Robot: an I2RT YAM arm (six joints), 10 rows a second.
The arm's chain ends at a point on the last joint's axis. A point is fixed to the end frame.
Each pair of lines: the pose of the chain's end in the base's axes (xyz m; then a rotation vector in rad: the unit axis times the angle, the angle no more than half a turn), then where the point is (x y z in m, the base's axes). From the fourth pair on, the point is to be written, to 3 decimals.
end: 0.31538 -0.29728 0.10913 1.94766 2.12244 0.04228
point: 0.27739 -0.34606 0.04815
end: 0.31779 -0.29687 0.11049 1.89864 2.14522 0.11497
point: 0.28442 -0.34567 0.04689
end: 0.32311 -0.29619 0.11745 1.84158 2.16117 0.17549
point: 0.29454 -0.34551 0.05193
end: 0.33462 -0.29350 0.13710 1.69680 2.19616 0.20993
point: 0.315 -0.347 0.072
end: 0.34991 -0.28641 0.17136 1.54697 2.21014 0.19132
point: 0.338 -0.346 0.109
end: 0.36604 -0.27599 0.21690 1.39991 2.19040 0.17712
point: 0.363 -0.341 0.159
